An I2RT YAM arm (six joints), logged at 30 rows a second.
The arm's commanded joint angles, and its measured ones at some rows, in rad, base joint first. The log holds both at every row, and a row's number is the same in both.
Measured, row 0:
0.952, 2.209, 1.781, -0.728, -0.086, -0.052
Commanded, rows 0 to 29:
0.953, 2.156, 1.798, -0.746, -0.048, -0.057
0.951, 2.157, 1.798, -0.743, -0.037, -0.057
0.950, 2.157, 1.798, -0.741, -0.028, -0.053
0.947, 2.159, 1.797, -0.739, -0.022, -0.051
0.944, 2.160, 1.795, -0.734, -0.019, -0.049
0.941, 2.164, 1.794, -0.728, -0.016, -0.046
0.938, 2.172, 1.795, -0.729, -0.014, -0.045
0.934, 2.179, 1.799, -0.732, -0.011, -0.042
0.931, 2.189, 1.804, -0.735, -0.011, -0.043
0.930, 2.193, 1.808, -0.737, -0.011, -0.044
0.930, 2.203, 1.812, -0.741, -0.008, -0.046
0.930, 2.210, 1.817, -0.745, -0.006, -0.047
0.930, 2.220, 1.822, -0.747, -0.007, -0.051
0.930, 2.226, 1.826, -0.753, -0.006, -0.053
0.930, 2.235, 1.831, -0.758, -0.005, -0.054
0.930, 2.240, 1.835, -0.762, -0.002, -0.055
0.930, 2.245, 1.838, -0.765, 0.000, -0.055
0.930, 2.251, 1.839, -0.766, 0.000, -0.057
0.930, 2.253, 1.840, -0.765, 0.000, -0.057
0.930, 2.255, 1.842, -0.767, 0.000, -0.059
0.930, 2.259, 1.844, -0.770, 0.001, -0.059
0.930, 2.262, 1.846, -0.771, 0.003, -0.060
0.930, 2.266, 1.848, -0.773, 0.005, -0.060
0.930, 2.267, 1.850, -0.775, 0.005, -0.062
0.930, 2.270, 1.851, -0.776, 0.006, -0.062
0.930, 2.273, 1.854, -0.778, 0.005, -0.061
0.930, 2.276, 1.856, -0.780, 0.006, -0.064
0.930, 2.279, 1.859, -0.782, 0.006, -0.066
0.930, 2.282, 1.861, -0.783, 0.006, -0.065
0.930, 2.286, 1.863, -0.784, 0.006, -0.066
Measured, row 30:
0.933, 2.259, 1.836, -0.752, 0.002, -0.061
